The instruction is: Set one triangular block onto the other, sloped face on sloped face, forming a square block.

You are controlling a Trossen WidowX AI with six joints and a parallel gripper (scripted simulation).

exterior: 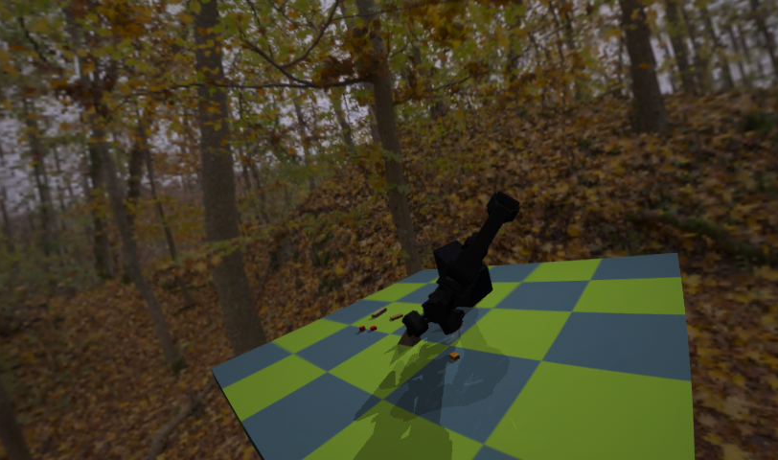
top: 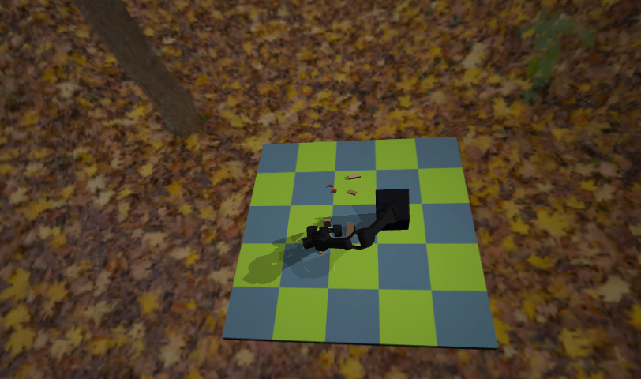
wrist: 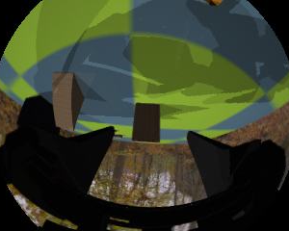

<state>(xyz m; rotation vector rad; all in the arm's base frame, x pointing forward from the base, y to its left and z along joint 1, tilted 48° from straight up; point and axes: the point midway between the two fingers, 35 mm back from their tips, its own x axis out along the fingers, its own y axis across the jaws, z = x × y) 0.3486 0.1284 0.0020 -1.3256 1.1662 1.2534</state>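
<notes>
Now: the triangular block 50 mm to the right of my gripper tip and 40 mm below it. Round my gripper tip: small orange cube: 20 mm ahead, 130 mm to the left, 50 mm below.
</notes>
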